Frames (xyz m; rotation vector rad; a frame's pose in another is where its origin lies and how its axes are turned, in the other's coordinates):
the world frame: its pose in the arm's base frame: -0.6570 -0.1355 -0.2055 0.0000 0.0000 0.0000
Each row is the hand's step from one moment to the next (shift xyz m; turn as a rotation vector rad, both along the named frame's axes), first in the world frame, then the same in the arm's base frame.
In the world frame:
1: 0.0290 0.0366 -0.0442 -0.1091 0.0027 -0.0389
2: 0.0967 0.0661 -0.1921 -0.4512 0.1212 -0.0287
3: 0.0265 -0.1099 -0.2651 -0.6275 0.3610 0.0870
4: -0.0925 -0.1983 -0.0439 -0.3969 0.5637 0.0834
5: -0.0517 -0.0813 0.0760 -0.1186 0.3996 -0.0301
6: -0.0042 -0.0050 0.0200 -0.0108 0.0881 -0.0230
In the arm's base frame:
1: 0.0290 0.0366 -0.0442 -0.1091 0.0027 -0.0389
2: 0.0967 0.0661 -0.1921 -0.4512 0.1212 -0.0287
3: 0.0265 -0.1099 -0.2651 -0.6275 0.3610 0.0870
4: -0.0925 -0.1983 -0.0439 -0.3969 0.5637 0.0834
5: -0.0517 -0.0813 0.0760 -0.1186 0.3996 -0.0301
6: -0.0042 -0.0050 0.0200 -0.0108 0.0881 -0.0230

